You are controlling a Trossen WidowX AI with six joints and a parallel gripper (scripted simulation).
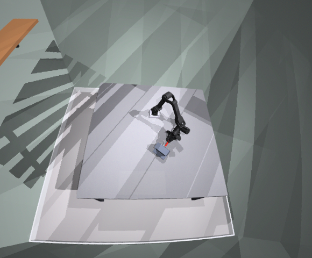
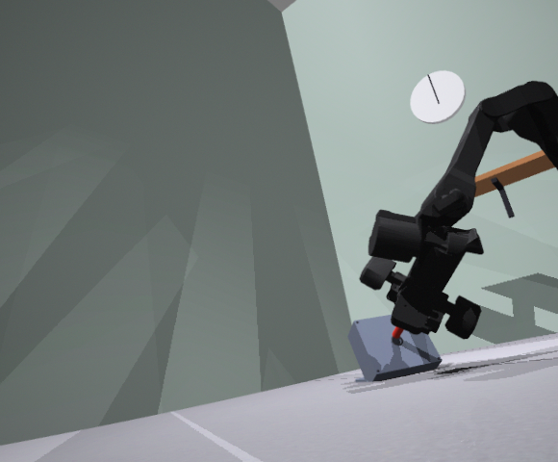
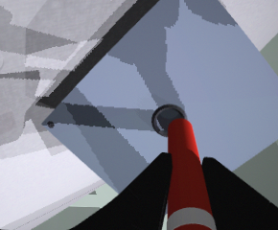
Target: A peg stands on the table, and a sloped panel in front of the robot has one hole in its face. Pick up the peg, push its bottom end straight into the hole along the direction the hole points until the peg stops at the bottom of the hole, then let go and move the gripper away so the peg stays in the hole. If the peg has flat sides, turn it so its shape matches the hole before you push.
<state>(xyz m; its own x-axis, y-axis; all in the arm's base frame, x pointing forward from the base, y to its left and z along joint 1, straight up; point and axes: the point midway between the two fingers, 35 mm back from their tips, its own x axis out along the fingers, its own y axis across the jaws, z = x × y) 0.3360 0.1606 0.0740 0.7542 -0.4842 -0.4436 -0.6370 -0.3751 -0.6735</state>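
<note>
Right now the dark sloped panel is 5 cm ahead of my gripper tip, 4 cm to the right of it and 4 cm below it. From my gripper tip the other things lie so: round red peg (1 cm behind, 1 cm to the left, 1 cm above).
</note>
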